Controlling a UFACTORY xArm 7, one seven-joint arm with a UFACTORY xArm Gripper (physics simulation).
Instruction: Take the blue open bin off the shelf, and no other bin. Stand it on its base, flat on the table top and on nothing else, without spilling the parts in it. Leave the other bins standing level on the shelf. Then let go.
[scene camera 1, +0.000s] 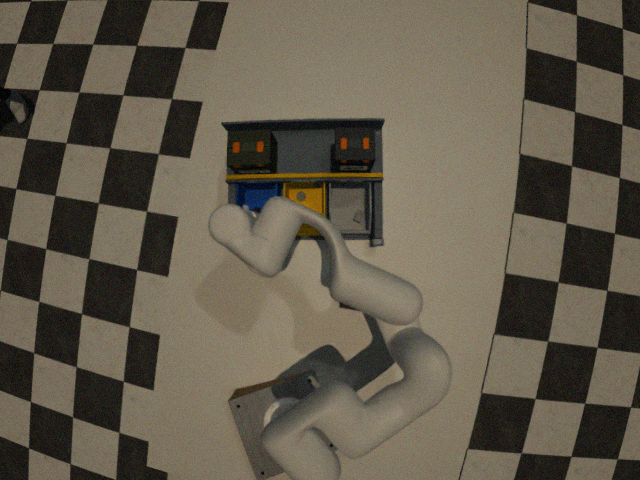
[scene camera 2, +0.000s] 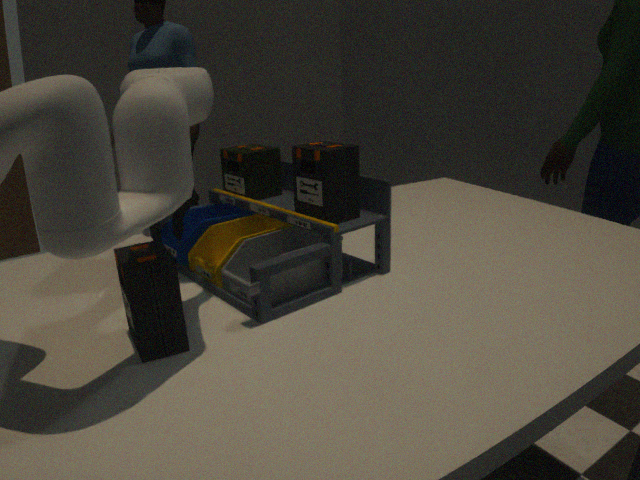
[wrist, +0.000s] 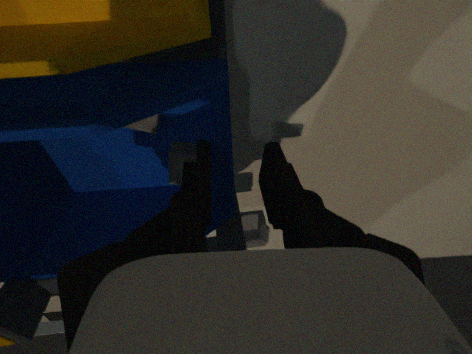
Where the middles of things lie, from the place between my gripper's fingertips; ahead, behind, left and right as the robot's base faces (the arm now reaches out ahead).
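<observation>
I consider the blue open bin (scene camera 2: 196, 221), which is 80 mm ahead of my hand and 20 mm to the left of it. The dark box (scene camera 2: 148, 276) is 280 mm to the right of my hand, 60 mm behind it and 10 mm above it. As for the yellow bin (scene camera 2: 210, 253), it is 120 mm ahead of my hand and 90 mm to the right of it, and 10 mm below it. There is the grey bin (scene camera 1: 344, 203) too, 190 mm to the right of my hand, 150 mm ahead of it and 10 mm below it.
</observation>
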